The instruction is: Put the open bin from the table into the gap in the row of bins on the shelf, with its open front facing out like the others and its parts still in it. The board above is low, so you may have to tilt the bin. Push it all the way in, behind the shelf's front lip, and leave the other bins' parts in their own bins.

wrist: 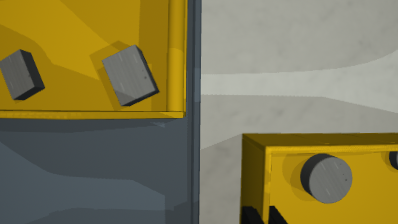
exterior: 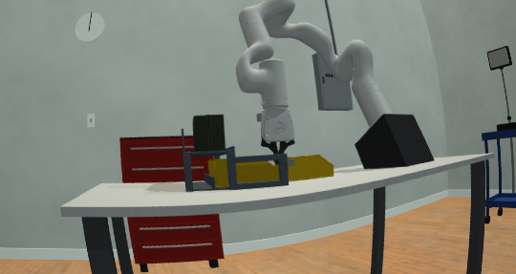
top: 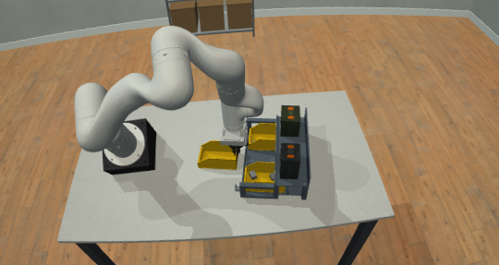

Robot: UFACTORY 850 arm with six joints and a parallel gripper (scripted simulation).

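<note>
My gripper is now 15 cm short of the grey shelf, 4 cm to the left of it and 1 cm above it.
</note>
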